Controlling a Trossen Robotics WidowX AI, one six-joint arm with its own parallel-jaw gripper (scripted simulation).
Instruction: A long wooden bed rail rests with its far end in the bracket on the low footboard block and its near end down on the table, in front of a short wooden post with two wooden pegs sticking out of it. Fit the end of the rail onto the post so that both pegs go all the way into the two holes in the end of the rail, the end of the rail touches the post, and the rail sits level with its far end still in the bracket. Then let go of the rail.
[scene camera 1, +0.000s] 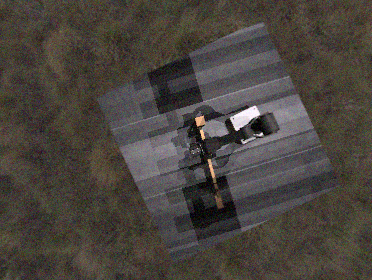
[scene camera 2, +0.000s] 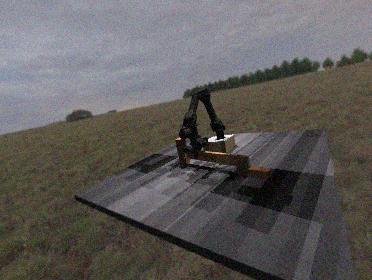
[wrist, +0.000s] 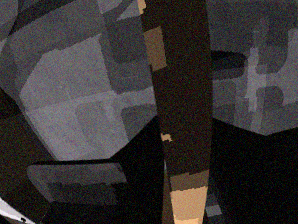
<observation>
In view: the gripper (wrist: 174, 118) and a wooden bed rail (wrist: 180, 67).
</observation>
